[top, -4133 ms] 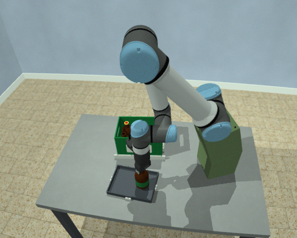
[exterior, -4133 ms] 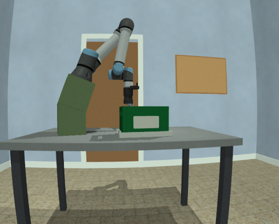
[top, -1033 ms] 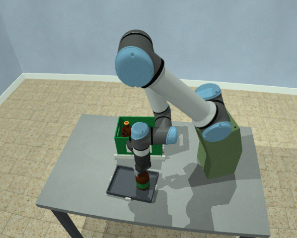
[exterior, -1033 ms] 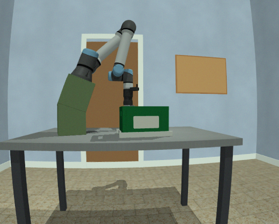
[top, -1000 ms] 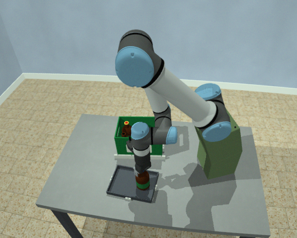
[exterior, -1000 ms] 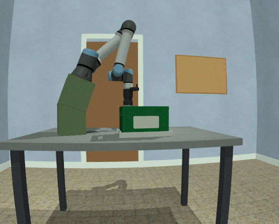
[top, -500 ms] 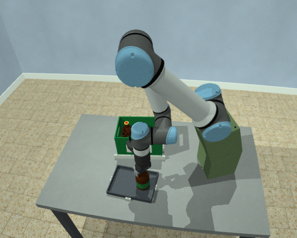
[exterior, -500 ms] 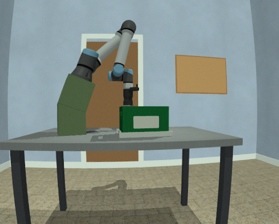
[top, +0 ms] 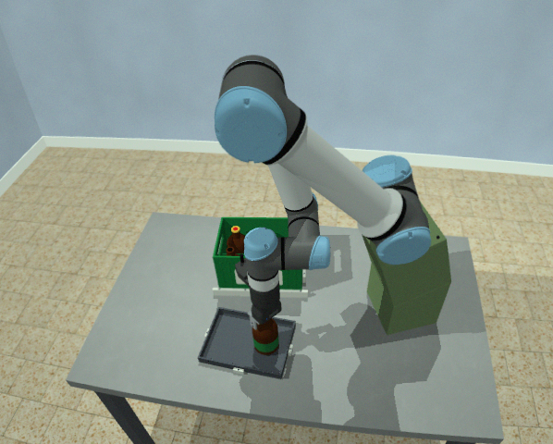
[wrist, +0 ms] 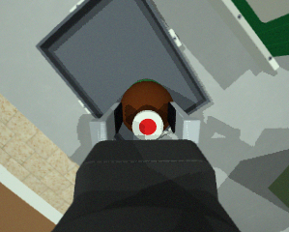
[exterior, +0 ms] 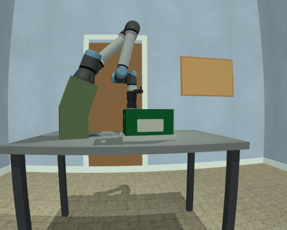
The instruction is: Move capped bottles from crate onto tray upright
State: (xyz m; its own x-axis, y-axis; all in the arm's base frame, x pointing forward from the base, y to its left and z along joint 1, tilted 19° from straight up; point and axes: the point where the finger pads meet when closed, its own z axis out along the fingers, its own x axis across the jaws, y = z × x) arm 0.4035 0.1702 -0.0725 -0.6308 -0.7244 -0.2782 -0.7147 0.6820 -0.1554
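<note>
Now: the dark grey tray 13 cm below my hand and 5 cm ahead of it. Also, from my hand: green crate (29 cm to the right, 6 cm below, 5 cm ahead).
</note>
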